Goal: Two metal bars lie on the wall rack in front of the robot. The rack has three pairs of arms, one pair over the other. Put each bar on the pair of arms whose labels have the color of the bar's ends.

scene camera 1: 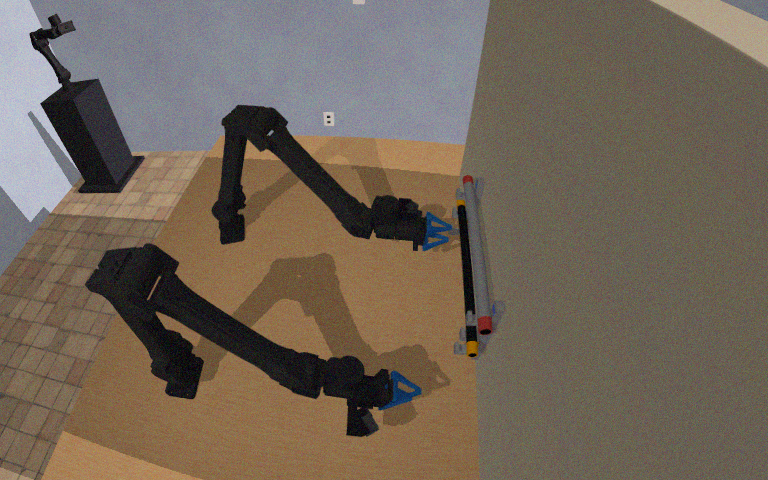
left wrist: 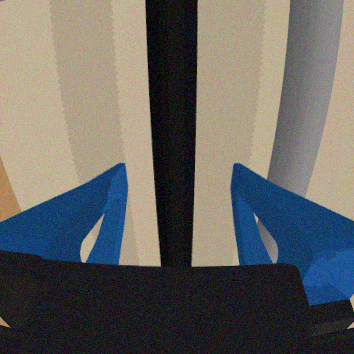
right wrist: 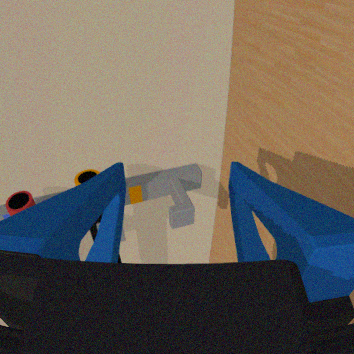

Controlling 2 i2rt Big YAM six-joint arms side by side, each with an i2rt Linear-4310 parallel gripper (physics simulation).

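Places are measured from the left arm's base along level axes (x right, y up, z back), in millimetres.
Pixels of known places: left gripper, between the fingertips: (scene camera 1: 450, 233) (left wrist: 178, 174); right gripper, between the fingertips: (scene camera 1: 416, 394) (right wrist: 176, 173); left arm's base, origin of its link: (scene camera 1: 233, 230); right arm's base, origin of its link: (scene camera 1: 185, 377).
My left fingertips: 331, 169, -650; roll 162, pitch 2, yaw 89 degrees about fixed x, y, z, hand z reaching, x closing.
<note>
Ahead of a thing's pixels: the offset from my left fingertips to its top centre, as dx, dy, dz. "spot": to the spot under its first point.
A black bar with yellow ends @(+117, +8, -3) (scene camera 1: 465, 254) (left wrist: 172, 100) and a thicker grey bar with red ends @(+105, +88, -19) (scene camera 1: 479, 254) (left wrist: 311, 75) lie side by side on the wall rack. In the right wrist view their yellow end @(spot: +359, +3, +82) (right wrist: 79, 180) and red end @(spot: +343, +59, +66) (right wrist: 30, 201) show. A blue label @(spot: +312, +101, +36) (scene camera 1: 493, 309) is beside the red-ended bar's lower end; a yellow label @(spot: +312, -51, +35) (right wrist: 135, 194) is on a grey rack part. Other label colors are hidden. My left gripper (scene camera 1: 450, 233) (left wrist: 178, 174) is open and empty, a short gap before the black bar. My right gripper (scene camera 1: 420, 390) (right wrist: 176, 173) is open and empty, away from the bars.
A grey rack arm (right wrist: 181, 215) juts out between the right fingertips in the right wrist view, farther off. The rack's wall (scene camera 1: 611, 226) rises at the right of the scene view. Another small arm stands on a dark pedestal (scene camera 1: 84, 133) at the upper left.
</note>
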